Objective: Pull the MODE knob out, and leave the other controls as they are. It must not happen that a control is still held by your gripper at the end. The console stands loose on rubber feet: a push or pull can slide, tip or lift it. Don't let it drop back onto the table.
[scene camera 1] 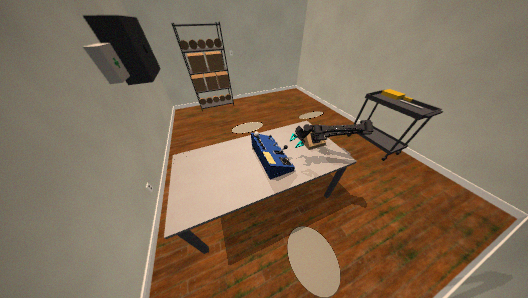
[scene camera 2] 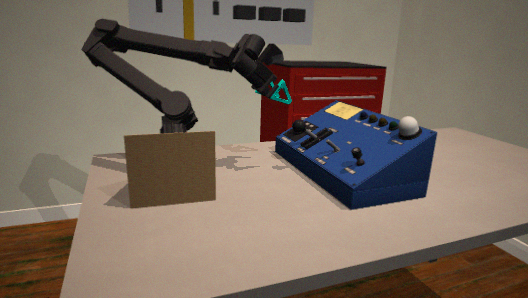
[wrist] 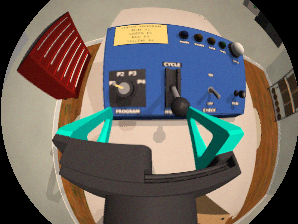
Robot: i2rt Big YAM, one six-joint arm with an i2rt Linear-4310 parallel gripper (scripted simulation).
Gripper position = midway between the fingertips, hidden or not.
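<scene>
My gripper is visible at [scene camera 2: 284, 100] and at [wrist: 149, 111].
</scene>
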